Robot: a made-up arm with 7 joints.
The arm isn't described. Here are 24 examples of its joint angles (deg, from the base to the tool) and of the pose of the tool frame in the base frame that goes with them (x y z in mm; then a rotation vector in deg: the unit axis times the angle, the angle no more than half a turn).
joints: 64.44 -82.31 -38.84 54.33 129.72 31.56 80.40
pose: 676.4 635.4 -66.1 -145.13 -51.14 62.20
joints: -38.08 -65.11 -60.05 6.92 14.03 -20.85 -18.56
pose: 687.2 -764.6 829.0 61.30 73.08 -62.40
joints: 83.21 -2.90 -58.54 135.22 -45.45 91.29 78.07
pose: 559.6 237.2 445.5 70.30 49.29 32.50
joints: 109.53 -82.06 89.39 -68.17 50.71 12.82 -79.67
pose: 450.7 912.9 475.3 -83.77 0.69 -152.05
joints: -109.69 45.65 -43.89 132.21 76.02 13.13 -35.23
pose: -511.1 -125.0 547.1 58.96 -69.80 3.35
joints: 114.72 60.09 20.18 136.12 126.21 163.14 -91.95
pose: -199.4 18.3 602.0 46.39 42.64 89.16
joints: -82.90 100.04 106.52 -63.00 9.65 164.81 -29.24
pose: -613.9 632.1 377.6 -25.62 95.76 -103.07
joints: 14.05 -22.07 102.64 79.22 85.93 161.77 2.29
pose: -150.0 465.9 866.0 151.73 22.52 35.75
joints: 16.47 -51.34 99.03 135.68 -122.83 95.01 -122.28
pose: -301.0 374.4 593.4 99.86 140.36 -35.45
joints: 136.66 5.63 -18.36 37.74 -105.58 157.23 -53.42
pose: -67.4 99.7 1309.9 -44.86 -146.69 28.92
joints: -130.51 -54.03 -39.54 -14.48 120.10 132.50 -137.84
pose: -470.6 -574.5 983.6 -35.02 -2.20 -132.52
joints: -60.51 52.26 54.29 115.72 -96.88 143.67 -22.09
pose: 307.3 406.9 715.7 -124.17 41.46 48.13
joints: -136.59 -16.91 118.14 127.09 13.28 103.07 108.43
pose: 461.0 -165.5 549.8 153.65 -70.72 3.88
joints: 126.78 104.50 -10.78 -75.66 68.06 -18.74 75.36
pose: 185.6 -472.6 -494.4 -29.35 77.05 -97.24
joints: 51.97 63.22 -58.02 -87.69 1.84 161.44 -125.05
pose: -646.7 -164.4 216.8 -45.86 51.55 102.81
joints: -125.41 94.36 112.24 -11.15 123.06 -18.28 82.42
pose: 466.2 1111.0 120.1 71.21 134.01 -38.36
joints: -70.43 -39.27 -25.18 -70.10 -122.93 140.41 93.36
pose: 253.9 203.4 1041.2 -87.29 16.32 -14.65
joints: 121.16 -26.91 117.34 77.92 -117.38 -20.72 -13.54
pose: -459.2 -289.5 1212.5 -68.81 -22.05 137.87
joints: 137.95 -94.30 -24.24 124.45 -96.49 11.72 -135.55
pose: 122.4 273.8 -306.4 40.10 10.31 89.97
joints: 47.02 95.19 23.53 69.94 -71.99 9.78 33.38
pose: -813.6 -509.5 816.7 53.38 -56.99 45.90
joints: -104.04 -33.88 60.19 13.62 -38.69 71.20 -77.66
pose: -199.5 -498.6 1326.7 -29.57 27.01 -60.62
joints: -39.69 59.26 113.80 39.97 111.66 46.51 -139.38
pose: -543.0 941.4 597.8 -76.61 -29.53 156.04
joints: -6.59 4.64 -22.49 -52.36 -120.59 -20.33 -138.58
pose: -702.6 349.0 1046.4 43.25 58.07 -62.05
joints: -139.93 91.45 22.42 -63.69 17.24 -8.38 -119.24
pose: 371.7 769.5 -311.2 121.25 -33.24 68.47
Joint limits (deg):
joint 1: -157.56..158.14
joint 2: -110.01..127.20
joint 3: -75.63..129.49
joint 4: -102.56..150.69
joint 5: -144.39..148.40
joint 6: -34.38..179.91
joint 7: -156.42..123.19
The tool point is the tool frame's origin. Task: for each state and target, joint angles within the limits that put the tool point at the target. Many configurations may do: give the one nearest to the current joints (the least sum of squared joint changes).
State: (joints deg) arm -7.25 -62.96 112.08 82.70 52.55 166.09 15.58
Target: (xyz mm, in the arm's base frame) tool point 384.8 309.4 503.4
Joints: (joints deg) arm -30.46 -73.14 97.53 105.49 52.79 168.48 14.67
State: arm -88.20 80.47 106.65 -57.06 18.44 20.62 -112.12
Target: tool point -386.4 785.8 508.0
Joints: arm -125.79 93.52 105.23 -90.25 15.54 31.82 -113.81
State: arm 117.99 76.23 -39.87 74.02 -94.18 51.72 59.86
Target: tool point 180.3 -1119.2 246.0
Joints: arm 91.35 112.59 -34.98 43.70 -91.92 52.00 59.72
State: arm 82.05 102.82 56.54 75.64 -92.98 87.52 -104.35
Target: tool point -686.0 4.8 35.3
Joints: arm 66.74 120.77 85.06 107.89 -101.10 92.53 -104.25
